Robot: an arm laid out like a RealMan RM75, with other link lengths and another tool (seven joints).
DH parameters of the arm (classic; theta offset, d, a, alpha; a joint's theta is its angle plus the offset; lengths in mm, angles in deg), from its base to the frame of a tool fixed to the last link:
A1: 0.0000 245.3 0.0 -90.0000
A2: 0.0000 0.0 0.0 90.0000
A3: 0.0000 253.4 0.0 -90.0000
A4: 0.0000 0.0 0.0 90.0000
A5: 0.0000 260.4 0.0 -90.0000
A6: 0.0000 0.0 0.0 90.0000
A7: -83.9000 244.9 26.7 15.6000
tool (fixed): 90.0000 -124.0 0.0 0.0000
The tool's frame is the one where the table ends.
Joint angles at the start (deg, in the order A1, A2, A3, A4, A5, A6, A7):
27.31 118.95 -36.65 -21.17 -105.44 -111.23 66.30
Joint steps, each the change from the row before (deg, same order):
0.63 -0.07 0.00 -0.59 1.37 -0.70 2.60
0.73 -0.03 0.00 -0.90 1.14 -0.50 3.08
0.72 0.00 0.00 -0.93 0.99 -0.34 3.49
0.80 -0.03 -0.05 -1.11 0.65 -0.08 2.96
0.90 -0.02 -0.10 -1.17 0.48 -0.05 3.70
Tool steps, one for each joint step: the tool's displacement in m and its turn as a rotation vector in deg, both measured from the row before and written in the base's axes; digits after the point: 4 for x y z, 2 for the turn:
-0.0056 0.0046 0.0040 -0.88 1.34 -0.41
-0.0060 0.0054 0.0043 -1.22 1.00 -0.46
-0.0059 0.0048 0.0039 -1.63 0.87 -0.72
-0.0058 0.0058 0.0042 -1.27 0.26 -0.32
-0.0064 0.0055 0.0040 -1.98 0.17 -0.58

